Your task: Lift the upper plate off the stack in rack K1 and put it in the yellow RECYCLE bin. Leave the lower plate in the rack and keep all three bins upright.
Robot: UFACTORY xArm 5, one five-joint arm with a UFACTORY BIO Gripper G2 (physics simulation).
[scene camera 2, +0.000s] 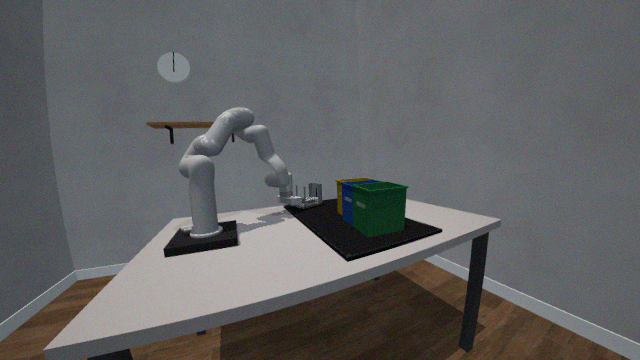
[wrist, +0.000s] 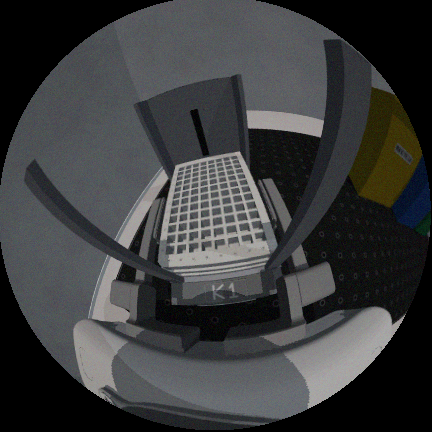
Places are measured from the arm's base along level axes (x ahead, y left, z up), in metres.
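Pixels of known places: hand at its tool point: (scene camera 2: 306, 200) (wrist: 211, 212); arm's base at its link origin: (scene camera 2: 206, 232).
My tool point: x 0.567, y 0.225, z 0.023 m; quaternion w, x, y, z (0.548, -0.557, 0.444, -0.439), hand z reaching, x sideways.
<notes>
For each thing: its middle in the pictures, then the offset to it from my tool point. "pt": a spot on its surface instead. Level surfaces: height alone.
- rack K1 at the middle of its body: (wrist: 203, 179) (scene camera 2: 307, 195) dz +0.027, dx +0.009, dy +0.001 m
- upper plate at the middle of its body: (wrist: 210, 196) dz -0.002, dx +0.018, dy +0.005 m
- yellow RECYCLE bin at the middle of its body: (wrist: 375, 139) (scene camera 2: 356, 196) dz +0.048, dx +0.146, dy -0.305 m
- blue bin at a spot on its surface: (scene camera 2: 347, 212) pt dz +0.009, dx +0.009, dy -0.405 m
- green bin at the middle of its body: (scene camera 2: 378, 207) dz +0.051, dx +0.062, dy -0.546 m
- black mat at its surface level: dz -0.041 m
The rack K1 (scene camera 2: 312, 191) (wrist: 220, 115) stands at the far end of the black mat, with a tall slotted back wall and slim front posts. The upper plate (wrist: 200, 258), a white grid, lies level between the posts. Pale edges stacked beneath its front show in the wrist view; I cannot tell the lower plate apart there, nor whether there is a gap. My gripper (scene camera 2: 306, 201) (wrist: 215, 210) is shut on the upper plate, one finger along each long side. The yellow RECYCLE bin (scene camera 2: 340, 197) (wrist: 380, 165) stands upright, right of the rack.
The blue bin (scene camera 2: 347, 212) (wrist: 412, 205) and the green bin (scene camera 2: 380, 210) (wrist: 424, 229) stand upright in a row with the yellow one on the black mat (scene camera 2: 350, 247) (wrist: 345, 255). A wooden shelf (scene camera 2: 180, 124) hangs on the wall behind the arm.
</notes>
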